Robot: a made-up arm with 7 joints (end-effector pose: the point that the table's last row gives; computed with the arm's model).
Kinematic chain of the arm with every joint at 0, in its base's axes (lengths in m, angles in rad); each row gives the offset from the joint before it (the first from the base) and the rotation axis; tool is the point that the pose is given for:
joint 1: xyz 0 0 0.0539 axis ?
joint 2: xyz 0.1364 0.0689 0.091 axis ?
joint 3: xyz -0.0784 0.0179 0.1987 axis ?
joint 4: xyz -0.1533 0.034 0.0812 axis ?
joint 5: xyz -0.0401 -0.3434 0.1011 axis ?
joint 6: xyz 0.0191 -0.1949 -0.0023 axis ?
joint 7: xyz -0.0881 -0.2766 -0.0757 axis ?
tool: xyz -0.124 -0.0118 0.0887
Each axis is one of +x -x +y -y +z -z.
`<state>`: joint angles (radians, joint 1 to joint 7).
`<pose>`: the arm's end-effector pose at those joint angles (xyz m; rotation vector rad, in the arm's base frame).
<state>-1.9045 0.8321 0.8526 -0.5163 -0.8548 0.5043 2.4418</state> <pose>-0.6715 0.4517 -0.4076 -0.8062 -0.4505 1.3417</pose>
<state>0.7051 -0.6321 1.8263 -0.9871 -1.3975 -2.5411 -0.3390</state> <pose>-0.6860 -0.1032 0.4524 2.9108 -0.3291 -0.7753</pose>
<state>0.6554 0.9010 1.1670 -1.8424 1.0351 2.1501 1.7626</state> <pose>0.2295 0.3664 0.5030 1.6223 1.1205 1.4008</pose>
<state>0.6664 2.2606 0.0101 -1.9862 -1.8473 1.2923 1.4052</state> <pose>0.6489 0.3493 0.4754 -2.2433 -0.3768 -0.4407</pose>
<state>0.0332 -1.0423 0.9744 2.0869 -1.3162 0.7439 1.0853</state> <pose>0.3216 0.4105 0.0133 0.9729 1.6477 1.5449</pose>
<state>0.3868 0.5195 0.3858 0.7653 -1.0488 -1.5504 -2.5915</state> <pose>0.4152 -0.5743 0.5950 1.8427 2.3540 0.4972</pose>
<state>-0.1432 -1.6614 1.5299 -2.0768 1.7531 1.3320 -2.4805</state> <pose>-0.2894 -0.4720 0.0918 -1.9368 1.5720 0.0310</pose>
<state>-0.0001 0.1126 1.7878 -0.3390 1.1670 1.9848 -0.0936</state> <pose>-0.2124 0.4808 0.4242 1.4836 0.8409 2.2079</pose>
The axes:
joint 1: +x
joint 2: -z
joint 3: -x
joint 4: +z
joint 5: +y
joint 6: -z
joint 7: +x

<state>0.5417 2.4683 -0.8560 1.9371 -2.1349 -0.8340 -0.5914</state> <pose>-0.3083 -0.6081 0.4406 -2.0502 -2.0656 -0.7989</pose>
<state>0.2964 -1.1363 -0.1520 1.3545 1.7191 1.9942 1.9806</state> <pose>0.2725 -0.2608 0.6835 0.8275 -0.3200 0.9580</pose>
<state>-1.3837 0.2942 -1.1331 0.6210 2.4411 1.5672 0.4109</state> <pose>0.1369 0.2749 0.4370 -1.8816 0.8094 -1.0349</pose>
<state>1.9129 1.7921 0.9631 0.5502 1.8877 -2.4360 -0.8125</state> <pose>-0.1895 -0.6557 0.0725 -2.9631 -0.2376 0.0638</pose>
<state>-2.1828 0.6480 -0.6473 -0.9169 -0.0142 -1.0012 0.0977</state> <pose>-0.8918 -0.0040 -0.1052 -1.4226 -0.6425 -0.0124</pose>
